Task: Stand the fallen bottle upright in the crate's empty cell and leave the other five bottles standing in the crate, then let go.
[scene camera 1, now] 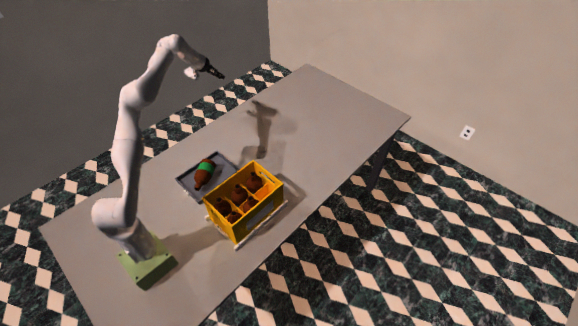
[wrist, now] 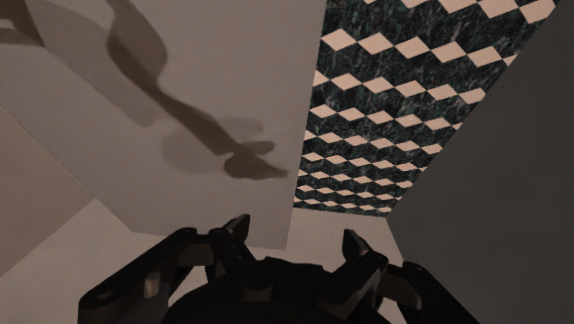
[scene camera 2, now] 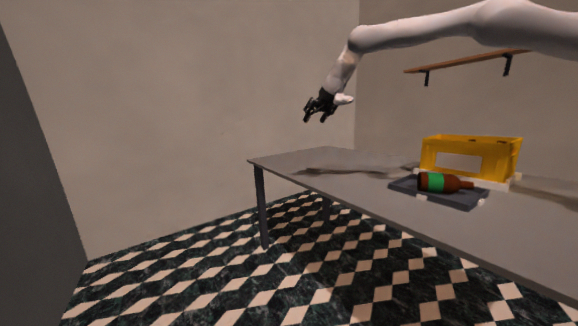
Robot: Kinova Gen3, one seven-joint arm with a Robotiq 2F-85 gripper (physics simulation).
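Where they show: gripper, between the fingertips: (scene camera 1: pixel 217 74) (wrist: pixel 295 231) (scene camera 2: pixel 313 121); arm's base, origin of its link: (scene camera 1: pixel 144 249).
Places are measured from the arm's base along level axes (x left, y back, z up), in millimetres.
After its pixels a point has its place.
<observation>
A brown bottle with a green band (scene camera 1: pixel 205 167) {x 184, y -398, z -18 mm} (scene camera 2: pixel 436 182) {x 226, y -378, z -40 mm} lies on its side in the dark grey tray (scene camera 1: pixel 185 185) {x 219, y -288, z -90 mm} (scene camera 2: pixel 403 188) {x 281, y -459, z -74 mm}, its neck toward the tray's edge. The yellow crate (scene camera 1: pixel 229 231) {x -165, y -275, z -3 mm} (scene camera 2: pixel 492 166) {x -14, y -301, z -9 mm} stands beside the tray. In scene camera 1, brown bottles stand in its cells, one of them (scene camera 1: pixel 254 182) {x -74, y -487, z 30 mm} at the far end; the cell (scene camera 1: pixel 265 192) {x -101, y -519, z -53 mm} beside that one shows orange and no bottle. My gripper (scene camera 1: pixel 222 77) {x 488, y -737, z 186 mm} (scene camera 2: pixel 314 120) {x 488, y -737, z 186 mm} (wrist: pixel 295 231) {x 488, y -737, z 186 mm} is open and empty, high in the air, well away from bottle and crate.
The crate sits on a white base (scene camera 1: pixel 262 225) {x -207, y -406, z -75 mm} (scene camera 2: pixel 501 185) {x -2, y -266, z -72 mm} on the grey table (scene camera 1: pixel 320 115) {x 98, y -1130, z -95 mm} (scene camera 2: pixel 350 187) {x 383, y -624, z -95 mm}. The arm rises from a green block (scene camera 1: pixel 156 270) {x -90, y 8, z -25 mm} at the table's near end. A brown shelf (scene camera 2: pixel 465 61) hangs on the wall behind the crate.
</observation>
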